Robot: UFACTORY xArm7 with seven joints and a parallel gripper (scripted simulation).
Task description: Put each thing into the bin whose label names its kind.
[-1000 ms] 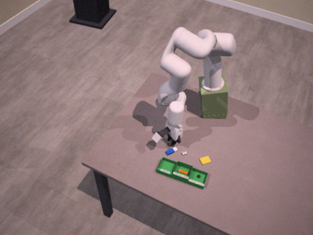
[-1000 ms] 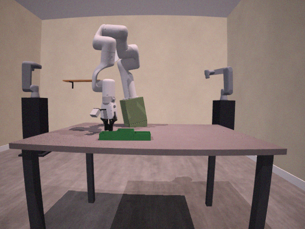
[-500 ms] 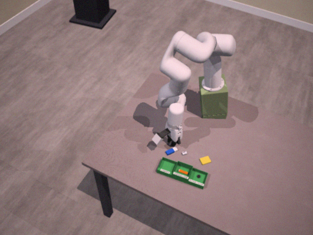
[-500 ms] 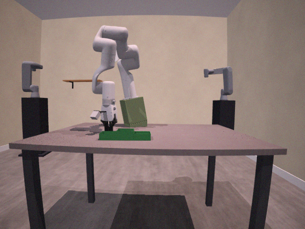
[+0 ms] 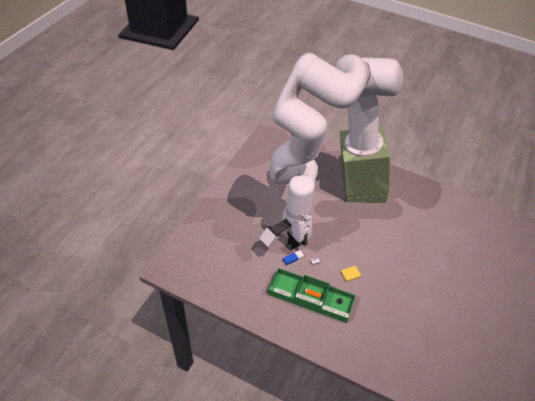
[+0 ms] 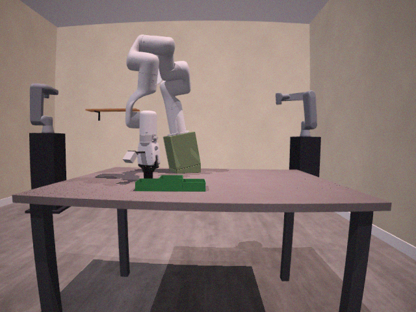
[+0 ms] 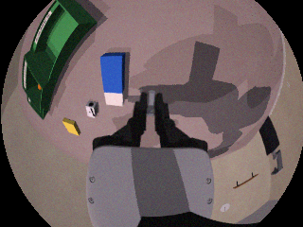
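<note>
The blue-and-white block lies 50 mm ahead of my hand, 20 mm to the left of it and 10 mm below it. From my hand the other things lie so: grey metal piece 20 mm below; grey thing 80 mm to the left, 40 mm ahead, 10 mm below; orange thing 160 mm ahead, 110 mm to the left, 10 mm below.
</note>
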